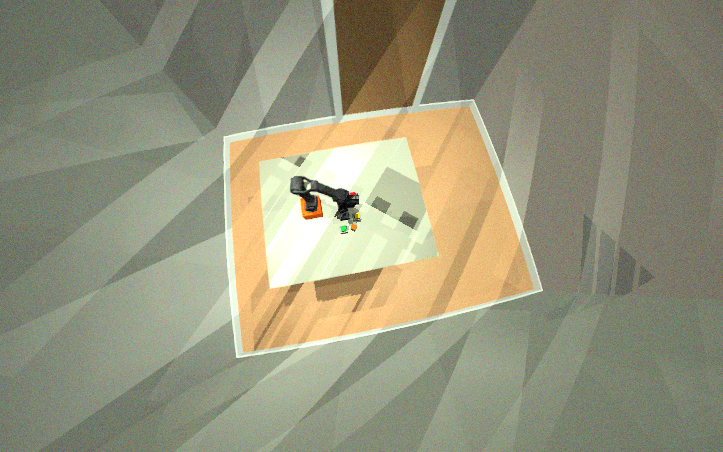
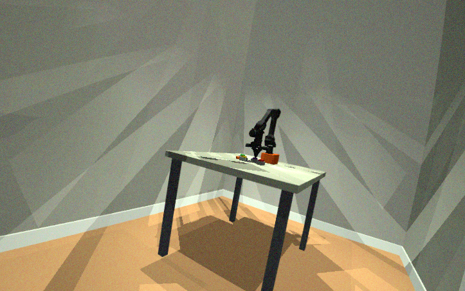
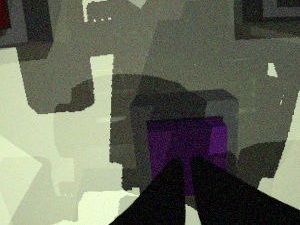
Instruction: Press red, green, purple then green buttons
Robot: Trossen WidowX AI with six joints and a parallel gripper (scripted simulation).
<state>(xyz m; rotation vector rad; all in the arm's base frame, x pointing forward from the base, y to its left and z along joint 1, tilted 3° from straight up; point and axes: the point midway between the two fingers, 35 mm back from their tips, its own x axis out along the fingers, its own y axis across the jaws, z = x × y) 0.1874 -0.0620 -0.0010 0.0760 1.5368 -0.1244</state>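
My gripper tip is now 1 cm above the purple button. The rest, counted from my gripper tip: yellow button (7 cm ahead, 7 cm to the right); then green button (3 cm behind, 12 cm to the right); then red button (9 cm ahead, 8 cm to the left).
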